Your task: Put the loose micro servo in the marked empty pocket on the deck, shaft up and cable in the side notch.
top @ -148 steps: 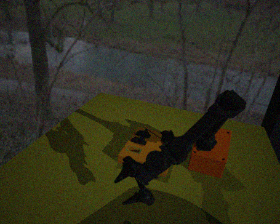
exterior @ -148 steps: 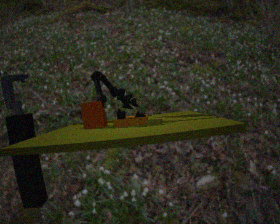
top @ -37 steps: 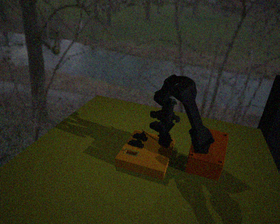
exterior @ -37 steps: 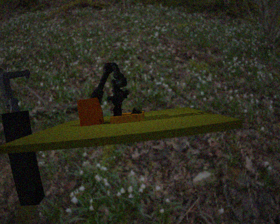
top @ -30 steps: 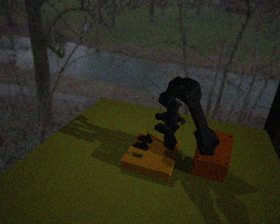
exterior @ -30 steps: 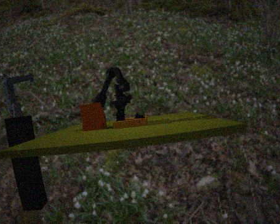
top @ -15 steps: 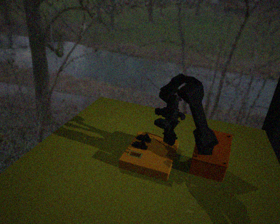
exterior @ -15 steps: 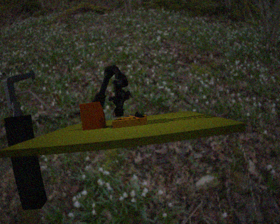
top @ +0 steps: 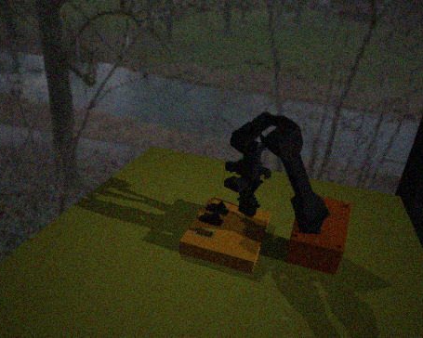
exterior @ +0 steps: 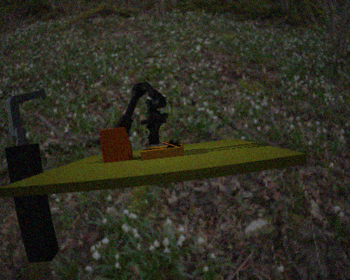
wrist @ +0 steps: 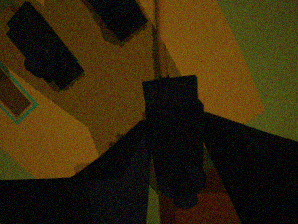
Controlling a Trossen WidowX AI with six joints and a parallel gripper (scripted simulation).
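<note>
Right now the orange deck is 7 cm to the left of my gripper tip and 10 cm below it.
</note>
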